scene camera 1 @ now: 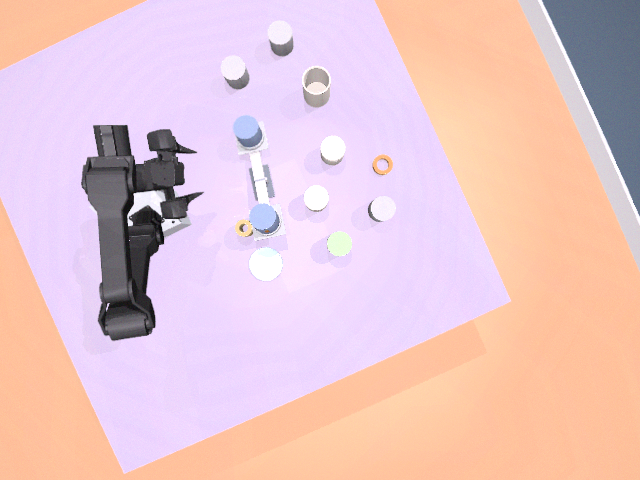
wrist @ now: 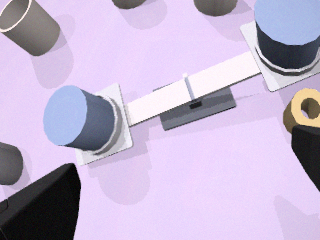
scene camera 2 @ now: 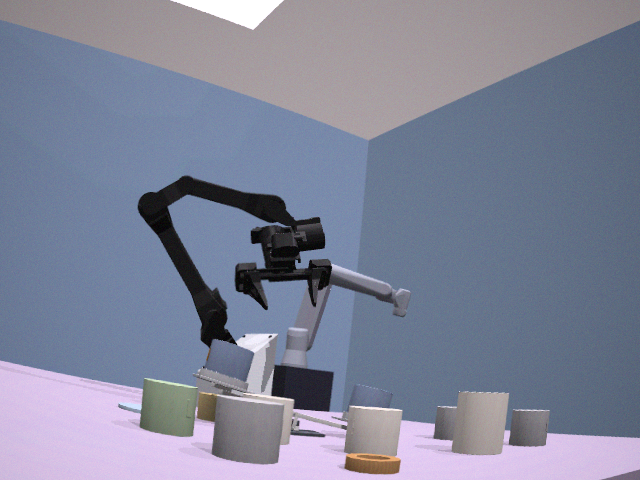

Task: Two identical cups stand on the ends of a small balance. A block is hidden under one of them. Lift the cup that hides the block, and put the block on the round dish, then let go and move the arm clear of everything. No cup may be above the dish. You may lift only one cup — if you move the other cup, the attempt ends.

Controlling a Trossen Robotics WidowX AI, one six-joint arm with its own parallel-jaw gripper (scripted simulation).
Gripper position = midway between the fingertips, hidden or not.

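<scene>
My gripper [scene camera 2: 291, 307] is open and empty, holding nothing; it is visible too as my gripper [scene camera 1: 199, 172] and, in the wrist view, as my gripper [wrist: 189, 156]. Also present: a round dish [scene camera 1: 265, 264], a beige cup [scene camera 2: 480, 421], which is likewise visible as the beige cup [scene camera 1: 316, 81], a grey cup [scene camera 2: 247, 430], a grey cup [scene camera 2: 529, 428] and a grey cup [scene camera 1: 233, 68].
</scene>
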